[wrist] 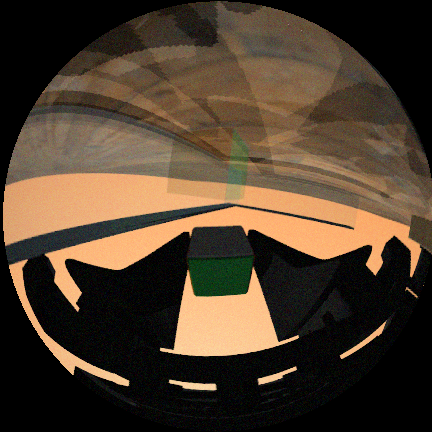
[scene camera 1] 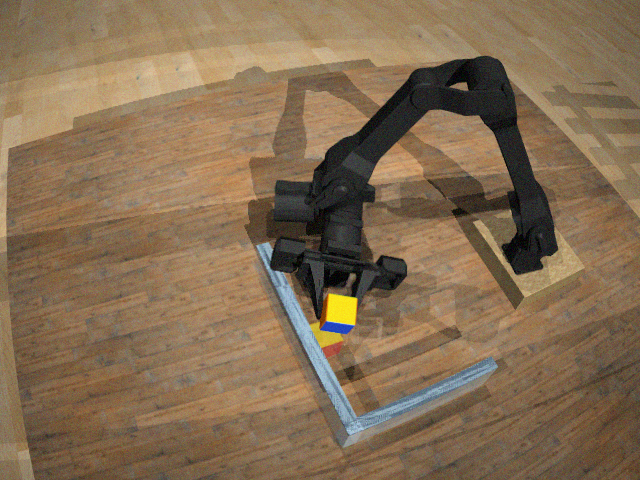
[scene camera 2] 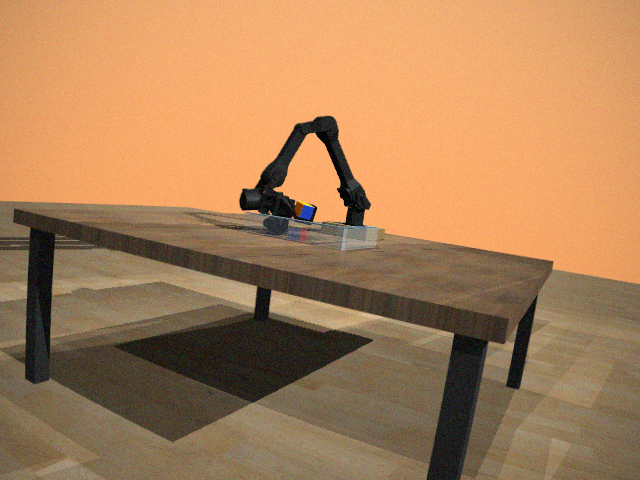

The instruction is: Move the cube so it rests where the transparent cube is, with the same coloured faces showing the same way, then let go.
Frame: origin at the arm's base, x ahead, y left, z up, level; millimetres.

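Seen in the pictures: gripper, between the fingertips: (wrist: 218,236) (scene camera 1: 334,321) (scene camera 2: 301,217); arm's base, origin of its link: (scene camera 1: 522,257) (scene camera 2: 354,225).
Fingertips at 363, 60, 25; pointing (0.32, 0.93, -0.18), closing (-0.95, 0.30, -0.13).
Observation:
Offsets run from my fingertips to a thing's top centre, as dx, dy, dz. Level surfaces: height alone.
The cube @(-2, +1, +45) (scene camera 1: 341,311) (scene camera 2: 306,211) (wrist: 220,275) is between the fingers of my gripper (scene camera 1: 338,304) (scene camera 2: 299,207) (wrist: 218,236), which is shut on it. It is in the air, slightly tilted. Scene camera 1 shows its yellow face up, blue towards the camera and an orange strip at left. The wrist view shows a green face and a dark one. The transparent cube @(+11, +2, -27) (scene camera 1: 327,336) (scene camera 2: 300,233) (wrist: 238,167) is on the table against the long wall, lower than the held cube, which partly hides it in scene camera 1. There its top is yellow and its front red.
A low clear wall with a blue-grey top (scene camera 1: 329,380) (scene camera 2: 357,238) (wrist: 75,239) forms an L beside and beyond the transparent cube. The arm's base stands on a wooden block (scene camera 1: 562,266) (wrist: 421,230) at the right in scene camera 1. Shadows cross the wooden table @(dz -66) (scene camera 1: 129,310) (scene camera 2: 413,263).

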